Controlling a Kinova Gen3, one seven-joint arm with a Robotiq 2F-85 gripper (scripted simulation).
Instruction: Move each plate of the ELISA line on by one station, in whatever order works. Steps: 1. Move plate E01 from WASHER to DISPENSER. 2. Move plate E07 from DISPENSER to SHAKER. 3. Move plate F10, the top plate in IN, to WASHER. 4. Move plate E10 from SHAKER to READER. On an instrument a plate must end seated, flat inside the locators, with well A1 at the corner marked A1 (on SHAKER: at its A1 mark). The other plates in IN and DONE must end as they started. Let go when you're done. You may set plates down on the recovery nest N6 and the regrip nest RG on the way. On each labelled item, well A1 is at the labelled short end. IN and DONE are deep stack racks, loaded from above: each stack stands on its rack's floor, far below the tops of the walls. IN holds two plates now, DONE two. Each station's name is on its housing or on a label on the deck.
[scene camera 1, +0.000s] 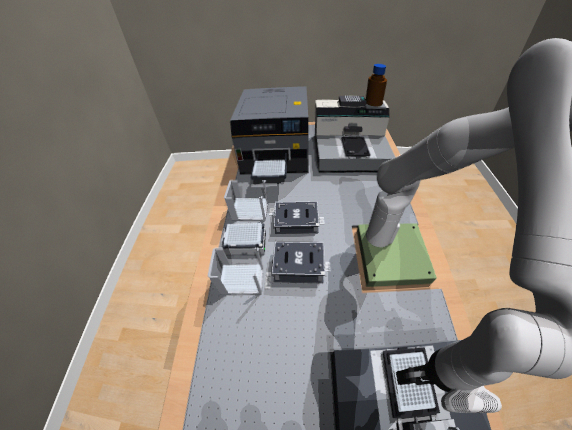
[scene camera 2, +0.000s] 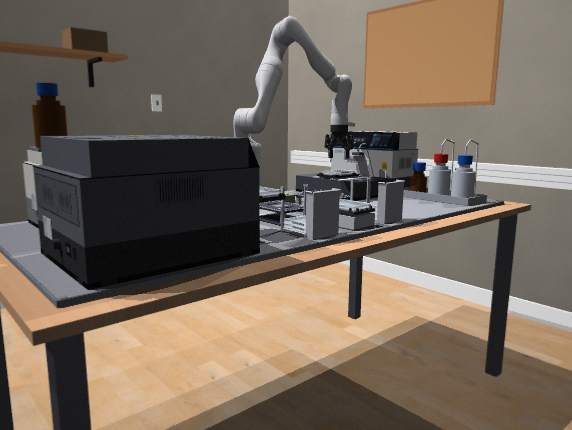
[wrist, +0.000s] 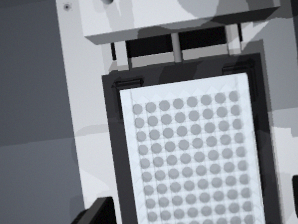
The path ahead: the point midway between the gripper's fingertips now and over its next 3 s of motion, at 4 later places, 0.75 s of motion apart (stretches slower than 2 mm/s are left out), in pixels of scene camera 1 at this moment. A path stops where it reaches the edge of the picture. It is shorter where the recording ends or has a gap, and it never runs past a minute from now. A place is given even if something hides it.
My gripper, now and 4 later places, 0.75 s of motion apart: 421, 377; 417, 379; 414, 379; 413, 379; 412, 380
